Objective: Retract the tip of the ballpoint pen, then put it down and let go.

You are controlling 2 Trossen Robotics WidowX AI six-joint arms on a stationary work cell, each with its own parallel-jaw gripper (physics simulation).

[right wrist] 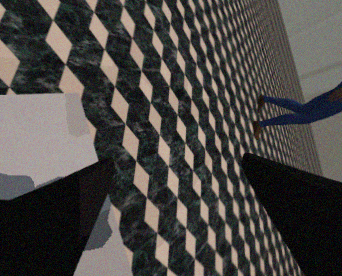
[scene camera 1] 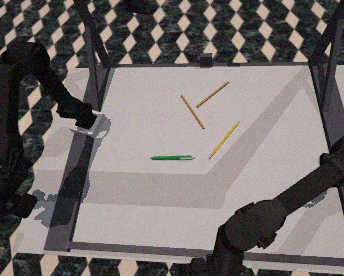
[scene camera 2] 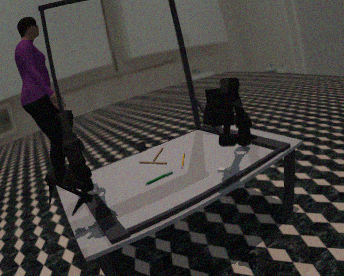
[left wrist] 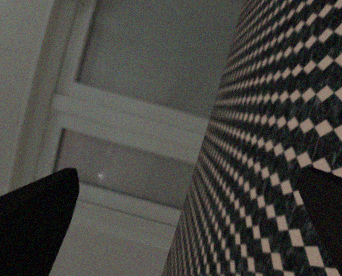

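Seen in the pictures: left gripper, fingertip midpoint: (scene camera 2: pixel 241 122) (left wrist: pixel 190 179); right gripper, fingertip midpoint: (right wrist: pixel 178 161) (scene camera 2: pixel 60 210); left arm's base, link origin: (scene camera 2: pixel 245 136); right arm's base, link origin: (scene camera 1: pixel 86 120) (scene camera 2: pixel 87 188).
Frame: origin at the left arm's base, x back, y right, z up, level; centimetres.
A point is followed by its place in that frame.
Note:
The green ballpoint pen (scene camera 1: pixel 172 157) @[y -5.8, x -53.9, z -1.9 cm] (scene camera 2: pixel 159 178) @[y -6.4, x -54.4, z -2.4 cm] with a pale grey end lies flat on the white table (scene camera 1: pixel 143 90) @[y 21.5, x -72.9, z -3.1 cm] (scene camera 2: pixel 124 180) @[y 5.3, x -69.6, z -3.1 cm], near its middle. Nothing touches it. The left arm (scene camera 1: pixel 253 227) @[y -30.2, x -31.1, z 36.2 cm] (scene camera 2: pixel 224 109) @[y -30.4, x -28.7, z 27.5 cm] is folded back at its base, far from the pen. My left gripper (left wrist: pixel 190 179) @[y -50.3, x -34.6, z 27.7 cm] is open and empty and faces the wall and floor. The right arm (scene camera 1: pixel 67 101) @[y -1.6, x -87.2, z 17.9 cm] (scene camera 2: pixel 75 170) @[y -32.3, x -88.6, z 23.1 cm] stands at the other end of the table. My right gripper (right wrist: pixel 178 161) @[y -36.5, x -99.1, z 12.1 cm] is open and empty and faces the floor past the table's corner.
Two brown sticks (scene camera 1: pixel 193 111) @[y 14.6, x -50.5, z -2.3 cm] (scene camera 1: pixel 212 94) @[y 23.9, x -44.7, z -2.5 cm] (scene camera 2: pixel 153 162) @[y 14.3, x -50.7, z -2.4 cm] (scene camera 2: pixel 158 154) @[y 23.4, x -44.7, z -2.5 cm] and a yellow pencil (scene camera 1: pixel 223 140) @[y 4.5, x -37.5, z -2.4 cm] (scene camera 2: pixel 183 160) @[y 4.2, x -37.4, z -2.5 cm] lie behind the pen. A dark frame post (scene camera 1: pixel 92 55) @[y 22.2, x -89.8, z 13.4 cm] (scene camera 2: pixel 184 63) @[y 45.2, x -8.7, z 43.5 cm] rises at the table's back. A person in purple (scene camera 2: pixel 40 76) stands by the right arm.

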